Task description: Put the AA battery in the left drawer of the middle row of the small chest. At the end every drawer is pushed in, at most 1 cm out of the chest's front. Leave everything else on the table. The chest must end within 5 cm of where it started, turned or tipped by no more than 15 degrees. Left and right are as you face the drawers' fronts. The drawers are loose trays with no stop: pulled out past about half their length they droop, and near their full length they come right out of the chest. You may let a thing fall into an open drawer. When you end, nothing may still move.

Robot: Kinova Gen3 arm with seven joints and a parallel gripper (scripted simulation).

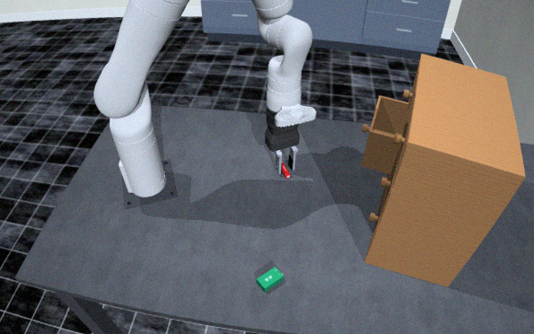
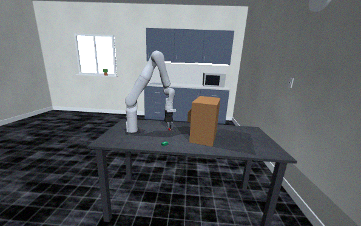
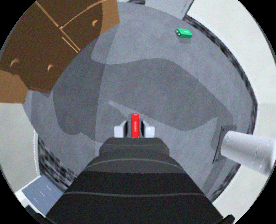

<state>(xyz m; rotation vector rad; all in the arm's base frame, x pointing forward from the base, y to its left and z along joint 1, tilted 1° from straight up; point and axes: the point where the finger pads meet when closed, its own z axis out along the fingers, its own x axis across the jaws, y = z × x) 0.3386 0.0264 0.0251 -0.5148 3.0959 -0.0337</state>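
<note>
My gripper is now 2 cm above the AA battery. From my hand the other things lie so: small green block 30 cm to the right, 5 cm behind, 2 cm below.
</note>
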